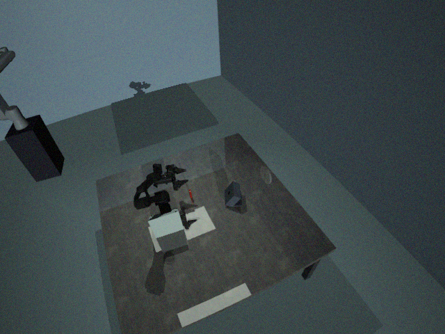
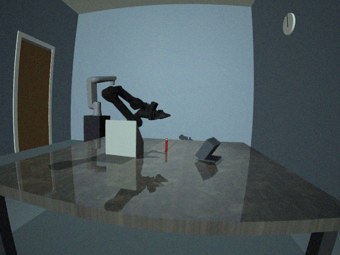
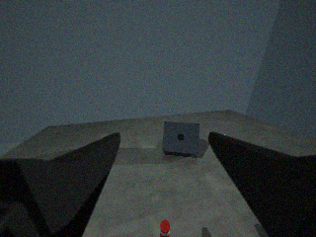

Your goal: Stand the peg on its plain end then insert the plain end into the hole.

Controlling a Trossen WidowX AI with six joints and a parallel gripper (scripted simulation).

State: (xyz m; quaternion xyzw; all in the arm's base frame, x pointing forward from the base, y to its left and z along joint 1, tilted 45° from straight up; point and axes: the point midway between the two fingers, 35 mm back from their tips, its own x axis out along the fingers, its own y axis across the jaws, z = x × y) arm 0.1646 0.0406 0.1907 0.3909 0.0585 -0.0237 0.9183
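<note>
Now: gripper tip 17 cm above the red peg. Round my gripper tip: sloped panel (26 cm ahead, 12 cm to the right, 17 cm below).
</note>
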